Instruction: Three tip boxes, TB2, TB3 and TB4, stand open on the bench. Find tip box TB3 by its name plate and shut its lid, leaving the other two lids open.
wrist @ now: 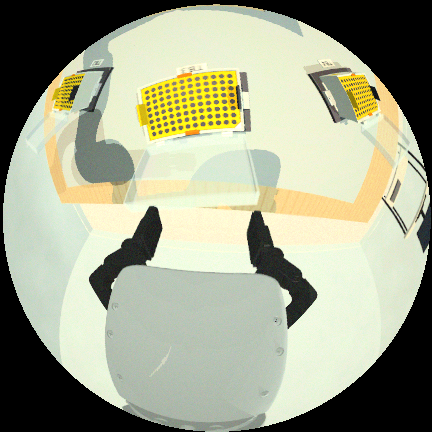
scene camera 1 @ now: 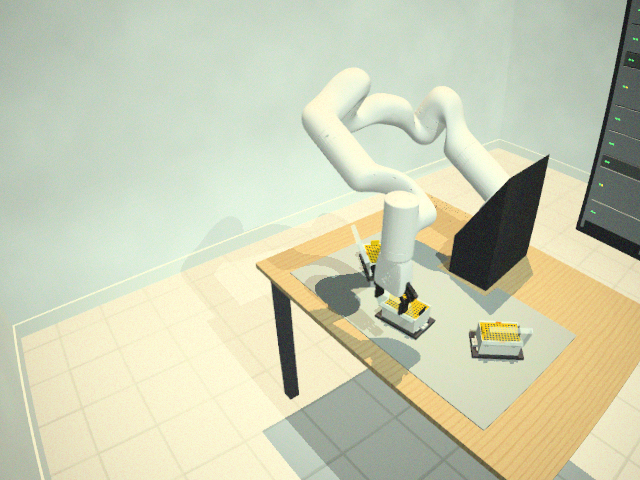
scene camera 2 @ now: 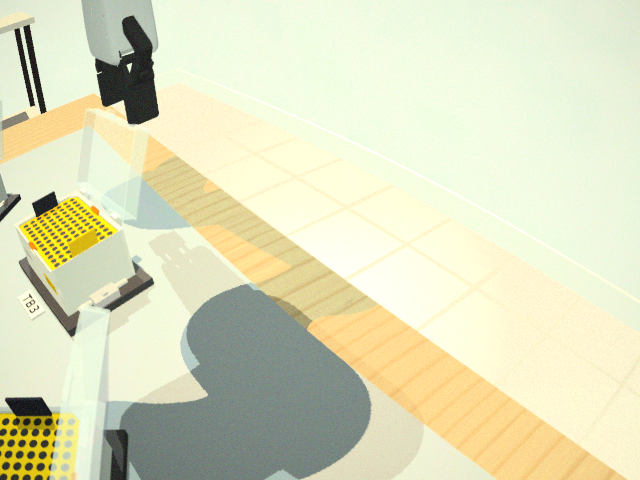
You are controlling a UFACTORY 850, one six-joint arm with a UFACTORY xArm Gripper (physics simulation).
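Observation:
Tip box TB3 [scene camera 1: 404, 316] [scene camera 2: 95, 271] [wrist: 190, 105] is the middle box, with its name plate [scene camera 2: 31, 304] [wrist: 192, 68] beside it. Its clear lid [scene camera 2: 111, 165] [wrist: 200, 172] stands open on the side towards the near bench edge. My gripper [scene camera 1: 391, 301] [scene camera 2: 124, 111] [wrist: 203, 218] is open and empty. In scene camera 2 it hangs above and beyond the upright lid, apart from it. Two other boxes also have their lids open: one [scene camera 1: 372, 252] [scene camera 2: 31, 449] [wrist: 70, 92] at left in the wrist view, one [scene camera 1: 499, 335] [wrist: 359, 97] at right. Their name plates are too small to read surely.
The boxes stand on a grey mat [scene camera 1: 454, 387] on the wooden bench [scene camera 1: 568, 403]. A tall black block [scene camera 1: 498, 237] stands on the bench near the arm's base. A server rack [scene camera 1: 620, 160] stands at the far right. A side table [scene camera 2: 18, 21] shows at upper left in scene camera 2.

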